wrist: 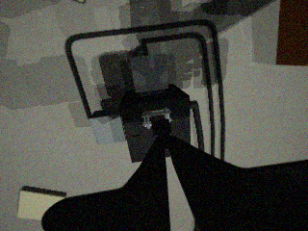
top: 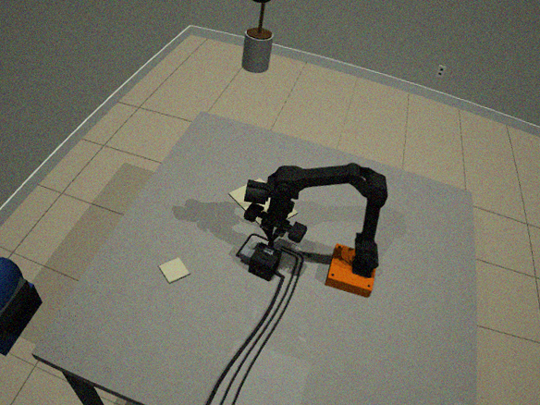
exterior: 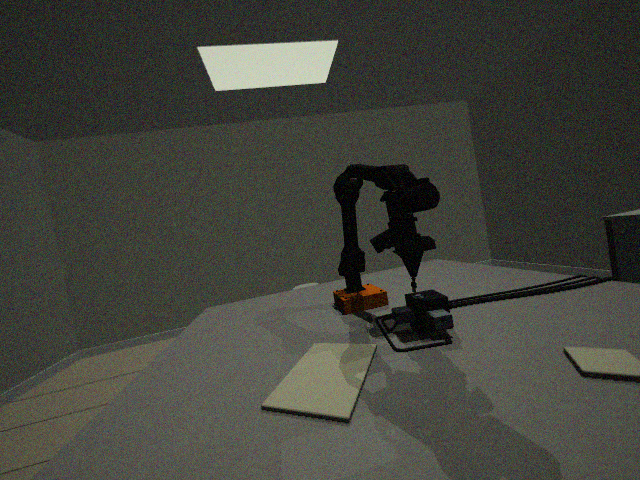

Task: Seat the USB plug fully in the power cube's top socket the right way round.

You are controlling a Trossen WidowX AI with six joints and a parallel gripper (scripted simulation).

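The dark USB plug lies 20 mm below my gripper tip. Round my gripper tip: socket 60 mm below.
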